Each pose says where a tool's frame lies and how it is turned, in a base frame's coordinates. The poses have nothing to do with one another.
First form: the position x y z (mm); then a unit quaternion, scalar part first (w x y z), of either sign.
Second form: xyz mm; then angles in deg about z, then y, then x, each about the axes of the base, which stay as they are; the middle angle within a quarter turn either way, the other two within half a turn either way. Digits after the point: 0 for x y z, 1 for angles.
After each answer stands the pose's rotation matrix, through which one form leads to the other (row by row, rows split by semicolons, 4 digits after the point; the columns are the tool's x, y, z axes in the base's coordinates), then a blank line. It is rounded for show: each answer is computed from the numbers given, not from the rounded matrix.
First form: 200 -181 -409 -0.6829 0.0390 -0.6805 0.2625
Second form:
200 -181 -409 -101.9 71.8 76.9
-0.0641 0.3055 0.9500; -0.4117 0.8591 -0.3040; -0.9091 -0.4106 0.0707

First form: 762 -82 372 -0.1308 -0.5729 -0.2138 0.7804
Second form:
762 -82 372 -124.6 -57.0 62.5
-0.3094 0.4491 -0.8382; 0.0408 -0.8744 -0.4835; -0.9501 -0.1838 0.2522

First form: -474 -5 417 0.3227 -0.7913 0.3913 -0.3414
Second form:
-474 -5 417 40.9 52.5 -156.4
0.4606 -0.3989 0.7929; -0.8396 -0.4855 0.2435; 0.2878 -0.7779 -0.5586

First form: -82 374 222 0.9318 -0.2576 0.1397 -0.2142
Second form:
-82 374 222 -20.6 21.8 -26.9
0.8692 0.3272 0.3707; -0.4712 0.7755 0.4202; -0.1500 -0.5399 0.8283

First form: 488 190 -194 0.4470 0.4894 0.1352 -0.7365
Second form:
488 190 -194 -98.7 -36.9 52.7
-0.1214 0.7907 -0.6000; -0.5261 -0.5638 -0.6367; -0.8417 0.2384 0.4844

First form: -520 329 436 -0.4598 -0.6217 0.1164 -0.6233
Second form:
-520 329 436 74.7 41.9 74.4
0.1959 -0.7179 0.6680; 0.4285 -0.5501 -0.7168; 0.8821 0.4266 0.1999

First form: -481 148 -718 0.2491 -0.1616 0.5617 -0.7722
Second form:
-481 148 -718 -166.1 32.0 68.1
-0.8237 0.2032 0.5294; -0.5663 -0.2449 -0.7870; -0.0303 -0.9480 0.3167

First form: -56 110 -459 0.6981 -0.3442 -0.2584 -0.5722
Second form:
-56 110 -459 -77.8 1.9 -51.0
0.2116 0.9768 0.0331; -0.6210 0.1082 0.7763; 0.7547 -0.1849 0.6295

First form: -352 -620 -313 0.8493 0.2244 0.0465 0.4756
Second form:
-352 -620 -313 55.4 17.0 20.6
0.5433 -0.7870 0.2924; 0.8287 0.4469 -0.3369; 0.1345 0.4254 0.8950

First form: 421 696 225 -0.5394 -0.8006 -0.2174 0.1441
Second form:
421 696 225 -30.2 0.2 112.1
0.8639 0.5036 0.0038; 0.1927 -0.3235 -0.9264; -0.4653 0.8011 -0.3765

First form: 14 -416 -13 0.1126 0.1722 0.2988 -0.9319
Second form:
14 -416 -13 -161.1 -14.7 38.0
-0.9153 0.3128 -0.2536; -0.1070 -0.7961 -0.5957; -0.3882 -0.5181 0.7621

